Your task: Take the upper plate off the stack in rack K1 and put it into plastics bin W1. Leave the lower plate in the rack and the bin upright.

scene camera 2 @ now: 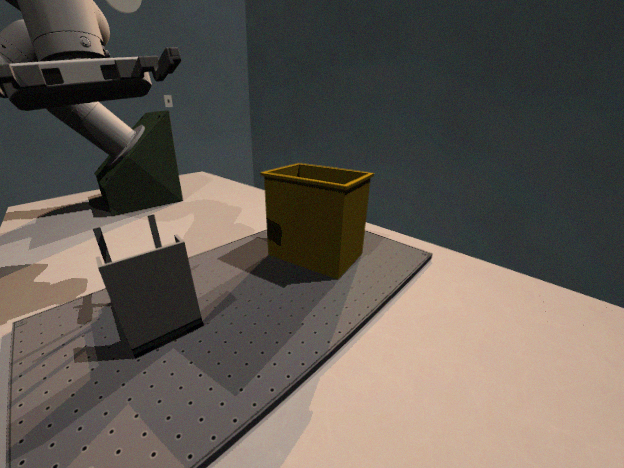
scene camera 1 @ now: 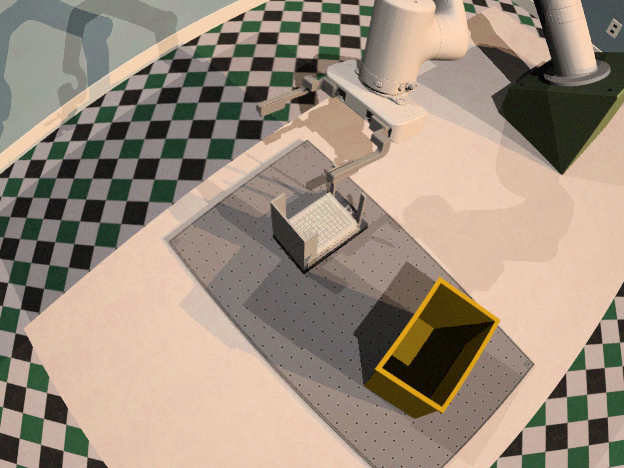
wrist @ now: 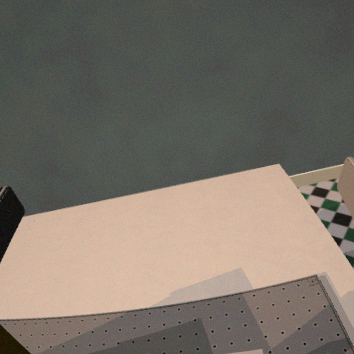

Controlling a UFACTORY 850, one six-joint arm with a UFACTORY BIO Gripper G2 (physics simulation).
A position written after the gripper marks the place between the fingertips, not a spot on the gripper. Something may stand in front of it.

Note:
In view: the gripper (scene camera 2: 85, 58) and a gridded plate (scene camera 1: 326, 215).
The gripper also shows in scene camera 1 (scene camera 1: 291, 141).

